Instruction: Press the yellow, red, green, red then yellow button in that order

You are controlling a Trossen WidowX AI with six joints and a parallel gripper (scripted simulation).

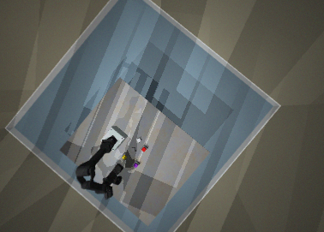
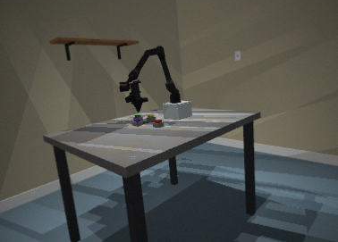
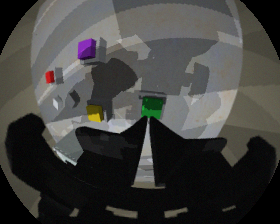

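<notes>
The green button is 3 cm below my gripper tip and 1 cm ahead of it. From my gripper tip the other things lie so: purple button (14 cm to the left, 8 cm ahead, 3 cm below); yellow button (10 cm to the left, 4 cm behind, 3 cm below); red button (29 cm to the left, 3 cm below, 2 cm ahead).
</notes>
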